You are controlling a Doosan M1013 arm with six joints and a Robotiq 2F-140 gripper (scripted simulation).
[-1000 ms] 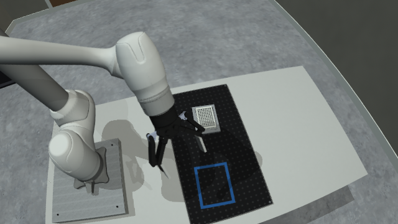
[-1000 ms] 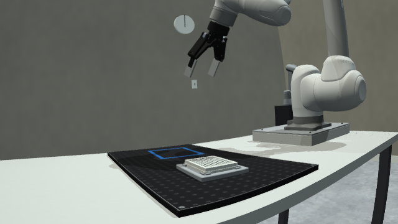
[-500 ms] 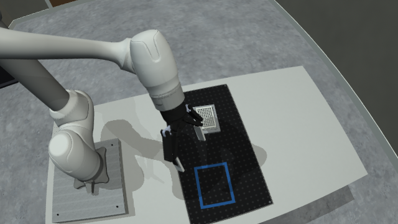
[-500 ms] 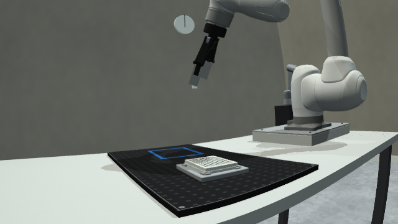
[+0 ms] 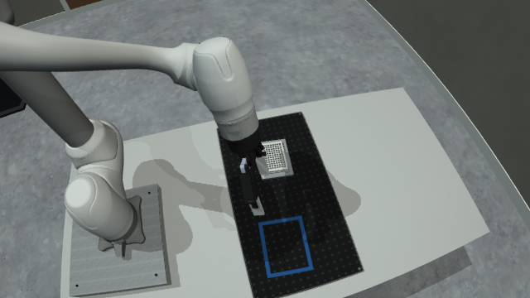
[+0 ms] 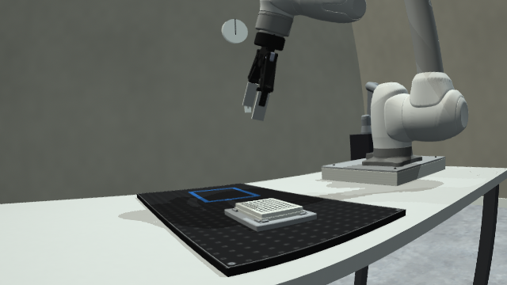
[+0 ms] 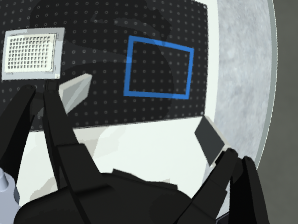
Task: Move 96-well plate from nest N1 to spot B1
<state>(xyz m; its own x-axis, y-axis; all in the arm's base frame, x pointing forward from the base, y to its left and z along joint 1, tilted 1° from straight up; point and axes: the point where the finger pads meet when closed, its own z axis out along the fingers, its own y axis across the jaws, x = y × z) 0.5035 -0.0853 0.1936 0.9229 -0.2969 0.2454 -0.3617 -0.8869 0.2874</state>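
Right now my hand is 21 cm to the right of the white 96-well plate, 20 cm above it and 11 cm short of it. Also, from my hand: grey plate nest N1 (22 cm below, 20 cm to the left, 11 cm ahead).
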